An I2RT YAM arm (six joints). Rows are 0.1 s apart.
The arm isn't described. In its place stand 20 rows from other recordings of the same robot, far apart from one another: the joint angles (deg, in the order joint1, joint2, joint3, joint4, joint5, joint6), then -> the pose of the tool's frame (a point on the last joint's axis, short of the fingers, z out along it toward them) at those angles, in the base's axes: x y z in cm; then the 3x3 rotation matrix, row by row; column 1 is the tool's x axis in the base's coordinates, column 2 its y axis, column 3 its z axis.
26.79 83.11 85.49 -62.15 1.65 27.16 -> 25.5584, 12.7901, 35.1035; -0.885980, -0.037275, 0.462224; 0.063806, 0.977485, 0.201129; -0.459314, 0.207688, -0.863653
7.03 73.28 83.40 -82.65 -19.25 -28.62 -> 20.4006, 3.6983, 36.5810; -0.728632, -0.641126, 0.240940; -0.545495, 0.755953, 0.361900; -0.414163, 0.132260, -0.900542
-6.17 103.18 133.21 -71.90 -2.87 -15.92 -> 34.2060, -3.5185, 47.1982; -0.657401, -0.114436, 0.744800; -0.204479, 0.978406, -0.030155; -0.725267, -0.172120, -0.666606
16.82 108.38 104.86 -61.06 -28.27 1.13 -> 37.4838, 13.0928, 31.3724; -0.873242, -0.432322, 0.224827; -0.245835, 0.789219, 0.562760; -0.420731, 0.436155, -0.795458
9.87 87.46 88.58 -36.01 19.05 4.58 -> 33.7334, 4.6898, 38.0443; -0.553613, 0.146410, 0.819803; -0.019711, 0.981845, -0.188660; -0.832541, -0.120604, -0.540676
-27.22 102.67 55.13 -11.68 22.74 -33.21 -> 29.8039, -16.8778, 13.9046; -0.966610, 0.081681, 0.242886; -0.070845, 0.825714, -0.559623; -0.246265, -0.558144, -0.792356
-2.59 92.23 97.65 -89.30 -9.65 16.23 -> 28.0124, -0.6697, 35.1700; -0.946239, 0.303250, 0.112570; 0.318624, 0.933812, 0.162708; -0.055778, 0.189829, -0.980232
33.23 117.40 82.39 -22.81 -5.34 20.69 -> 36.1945, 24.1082, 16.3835; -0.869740, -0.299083, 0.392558; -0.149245, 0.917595, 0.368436; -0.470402, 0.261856, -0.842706
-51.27 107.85 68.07 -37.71 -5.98 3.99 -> 22.2682, -27.1727, 14.7334; -0.556313, 0.802393, 0.216057; 0.804258, 0.585307, -0.102877; -0.209008, 0.116534, -0.970946
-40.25 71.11 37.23 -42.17 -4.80 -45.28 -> 15.2869, -12.5510, 17.0273; -0.967760, -0.084111, 0.237417; -0.108446, 0.989896, -0.091352; -0.227335, -0.114154, -0.967103
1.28 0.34 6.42 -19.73 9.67 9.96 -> 9.9391, -0.3760, 17.4935; -0.207959, 0.179846, 0.961462; 0.165899, 0.975195, -0.146532; -0.963966, 0.129033, -0.232637
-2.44 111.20 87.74 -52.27 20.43 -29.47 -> 38.9683, -2.9043, 21.3091; -0.904904, -0.366782, 0.215917; -0.422881, 0.832221, -0.358580; -0.048170, -0.415788, -0.908185
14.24 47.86 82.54 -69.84 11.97 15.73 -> 9.7943, 1.7239, 43.5334; -0.557946, 0.077892, 0.826214; 0.132020, 0.991238, -0.004296; -0.819309, 0.106680, -0.563340
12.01 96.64 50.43 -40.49 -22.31 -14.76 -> 26.0827, 6.9305, 13.3633; -0.889776, -0.455603, -0.026902; -0.430264, 0.817711, 0.382390; -0.152220, 0.351816, -0.923609
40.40 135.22 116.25 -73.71 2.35 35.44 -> 34.6278, 29.2789, 16.7108; -0.996107, -0.087689, -0.009003; -0.086975, 0.994310, -0.061505; 0.014345, -0.060483, -0.998066
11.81 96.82 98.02 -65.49 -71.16 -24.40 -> 31.8202, 10.0956, 36.3719; -0.609835, -0.790506, -0.056576; -0.263800, 0.135154, 0.955062; -0.747336, 0.597355, -0.290957
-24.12 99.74 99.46 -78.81 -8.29 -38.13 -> 30.3857, -13.0425, 32.5244; -0.939262, -0.254856, 0.229858; -0.248898, 0.966963, 0.055060; -0.236296, -0.005496, -0.971666
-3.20 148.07 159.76 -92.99 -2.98 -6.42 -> 48.7729, -2.5414, 25.3231; -0.986119, -0.062763, 0.153723; -0.056706, 0.997444, 0.043474; -0.156058, 0.034154, -0.987157
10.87 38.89 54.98 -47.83 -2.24 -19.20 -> 12.3941, 2.5217, 34.7156; -0.415184, -0.378685, 0.827176; -0.414346, 0.888178, 0.198639; -0.809901, -0.260265, -0.525664
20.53 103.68 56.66 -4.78 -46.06 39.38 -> 32.2898, 14.8293, 15.4111; -0.987829, -0.043504, 0.149337; 0.100189, 0.556441, 0.824825; -0.118980, 0.829748, -0.545310
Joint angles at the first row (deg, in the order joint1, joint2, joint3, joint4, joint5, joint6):
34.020, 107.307, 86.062, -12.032, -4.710, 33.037
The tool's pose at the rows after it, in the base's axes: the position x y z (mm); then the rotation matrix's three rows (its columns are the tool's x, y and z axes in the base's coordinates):
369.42 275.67 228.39; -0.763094 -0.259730 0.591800; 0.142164 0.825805 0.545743; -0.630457 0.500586 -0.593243
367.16 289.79 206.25; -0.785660 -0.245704 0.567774; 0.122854 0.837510 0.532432; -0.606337 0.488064 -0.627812
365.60 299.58 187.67; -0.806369 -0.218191 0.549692; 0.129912 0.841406 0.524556; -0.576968 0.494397 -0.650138
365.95 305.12 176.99; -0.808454 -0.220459 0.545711; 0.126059 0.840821 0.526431; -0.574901 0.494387 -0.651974
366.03 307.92 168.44; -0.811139 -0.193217 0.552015; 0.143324 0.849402 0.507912; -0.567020 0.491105 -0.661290
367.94 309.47 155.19; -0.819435 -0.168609 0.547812; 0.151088 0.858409 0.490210; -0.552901 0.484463 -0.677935
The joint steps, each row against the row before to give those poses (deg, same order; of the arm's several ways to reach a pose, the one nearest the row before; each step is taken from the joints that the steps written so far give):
2.317, 6.885, 0.436, 3.169, -0.393, 1.639
1.639, 3.126, 0.264, 0.415, 1.070, 0.896
1.093, 2.556, 0.042, 0.875, 0.547, 2.033
0.503, 1.617, 0.000, 1.486, 0.152, 0.218
0.349, 1.159, 0.001, 0.503, 1.312, 1.290
0.045, 1.814, 0.130, 0.415, 0.656, 0.853

